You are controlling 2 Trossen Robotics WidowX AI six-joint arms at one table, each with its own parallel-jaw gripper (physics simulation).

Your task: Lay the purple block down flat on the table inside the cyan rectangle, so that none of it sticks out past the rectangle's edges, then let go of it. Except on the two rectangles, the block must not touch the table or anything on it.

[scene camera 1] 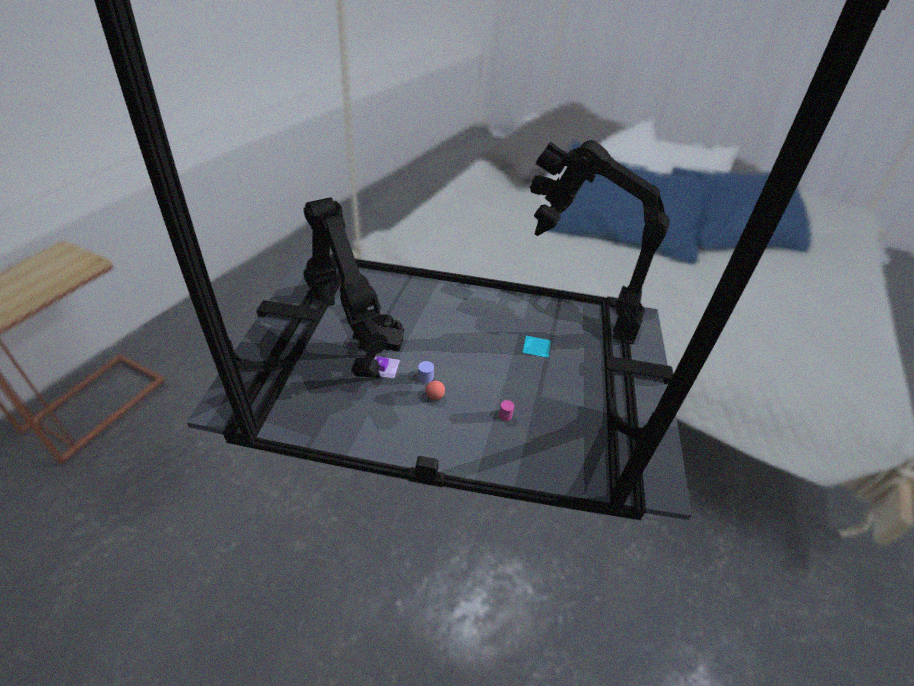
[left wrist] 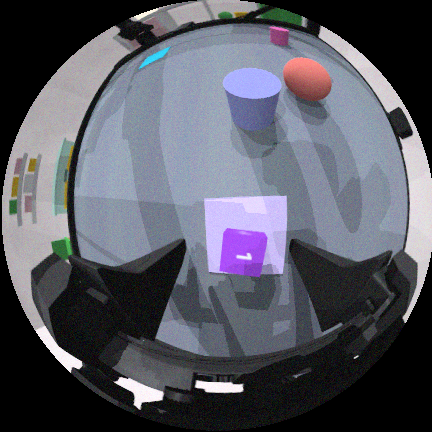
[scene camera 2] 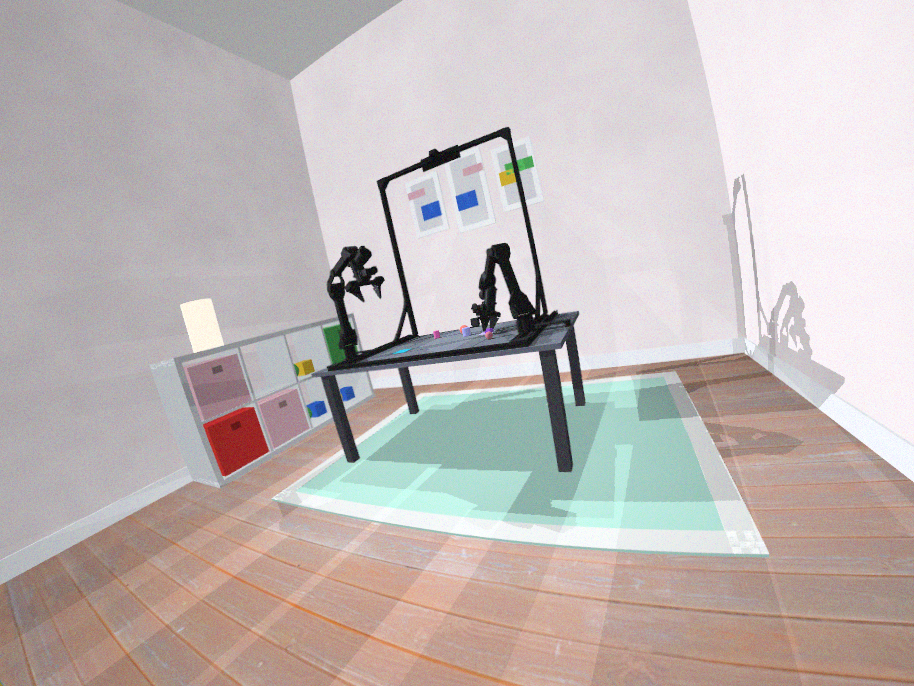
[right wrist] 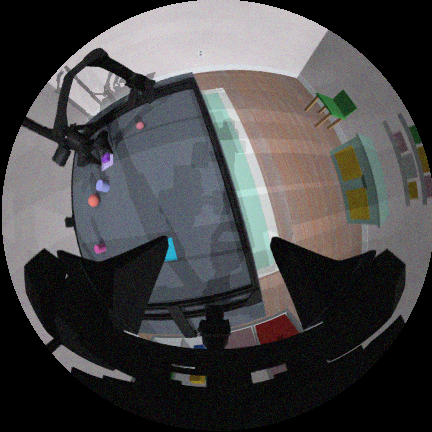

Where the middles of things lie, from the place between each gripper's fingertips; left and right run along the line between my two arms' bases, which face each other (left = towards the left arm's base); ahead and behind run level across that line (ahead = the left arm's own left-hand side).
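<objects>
Lavender cylinder point(left wrist: 252, 94): 260 mm below my right hand, 260 mm to the left of it, 360 mm behind it; relative to my left hand, 10 mm above, 20 mm behind, 120 mm to the right. Lilac rectangle point(left wrist: 267, 214): 280 mm below my right hand, 350 mm behind it, 380 mm to the left of it. My left hand is 10 mm above the rectangle. Going by its middle, the lavender cylinder is nearer to my left hand than to my right hand. Going by their middles, of the things named here the lavender cylinder is the nearest to my right hand.
</objects>
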